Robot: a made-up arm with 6 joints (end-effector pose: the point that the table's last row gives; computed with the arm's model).
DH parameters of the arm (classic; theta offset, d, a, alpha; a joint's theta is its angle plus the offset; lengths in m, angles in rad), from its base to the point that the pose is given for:
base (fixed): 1.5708 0.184 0 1.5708
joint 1: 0 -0.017 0.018 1.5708
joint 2: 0 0.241 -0.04 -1.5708
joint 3: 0 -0.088 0.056 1.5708
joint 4: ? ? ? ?
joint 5: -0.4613 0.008 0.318 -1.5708
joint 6: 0 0.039 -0.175 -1.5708
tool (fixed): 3.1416 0.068 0 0
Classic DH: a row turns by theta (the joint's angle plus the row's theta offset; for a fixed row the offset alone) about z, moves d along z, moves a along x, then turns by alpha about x.
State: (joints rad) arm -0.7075 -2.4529 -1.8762 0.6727 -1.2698 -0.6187
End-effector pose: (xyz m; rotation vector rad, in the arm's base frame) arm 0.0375 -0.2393 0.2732 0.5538 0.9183 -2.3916
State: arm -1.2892 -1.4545 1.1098 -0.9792 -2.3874 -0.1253
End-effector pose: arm 0.0574 -0.0006 -0.0749 -1.7494 -0.0451 -1.7633
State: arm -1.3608 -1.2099 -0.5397 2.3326 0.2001 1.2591
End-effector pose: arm 0.0067 -0.4178 0.1771 -0.3377 -0.1761 -1.0267
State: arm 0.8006 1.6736 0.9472 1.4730 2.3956 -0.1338
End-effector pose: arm -0.2652 0.3652 -0.0145 0.3009 -1.1858 0.2767
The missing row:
joint 4: -1.1095 0 -0.1932 0
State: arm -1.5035 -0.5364 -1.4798 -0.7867 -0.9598 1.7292
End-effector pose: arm 0.1990 -0.1050 0.3165 1.2957 -0.8188 0.7225
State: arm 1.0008 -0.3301 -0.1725 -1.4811 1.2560 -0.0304
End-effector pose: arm -0.2096 0.2663 0.2000 0.8082 -0.3092 0.4825
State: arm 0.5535 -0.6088 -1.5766 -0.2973 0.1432 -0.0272
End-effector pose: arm -0.0692 0.1581 -0.0500 -1.0302 -0.5047 0.4595
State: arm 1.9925 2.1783 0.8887 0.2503 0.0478 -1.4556
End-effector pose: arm 0.0376 -0.0639 0.5066 -0.5668 1.1321 -2.1643
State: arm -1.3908 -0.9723 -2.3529 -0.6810 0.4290 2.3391
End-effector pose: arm -0.0174 -0.1974 0.4832 2.1244 1.0213 2.0092
